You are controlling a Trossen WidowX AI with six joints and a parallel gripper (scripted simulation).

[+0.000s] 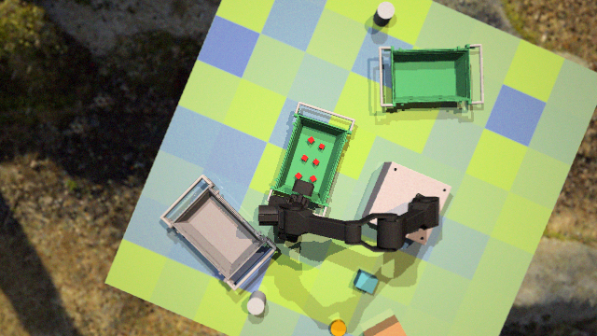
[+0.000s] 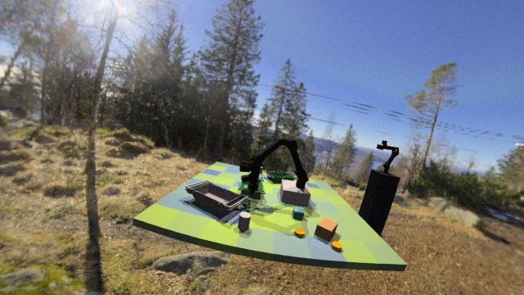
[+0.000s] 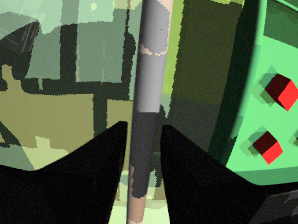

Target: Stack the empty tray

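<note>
Right now the green tray is 18 cm behind my gripper tip, 58 cm to the right of it and 1 cm above it. The rest, counted from my gripper tip: brown cube (46 cm behind, 24 cm to the left, 1 cm below); teal cube (32 cm behind, 11 cm to the left, 1 cm below).
</note>
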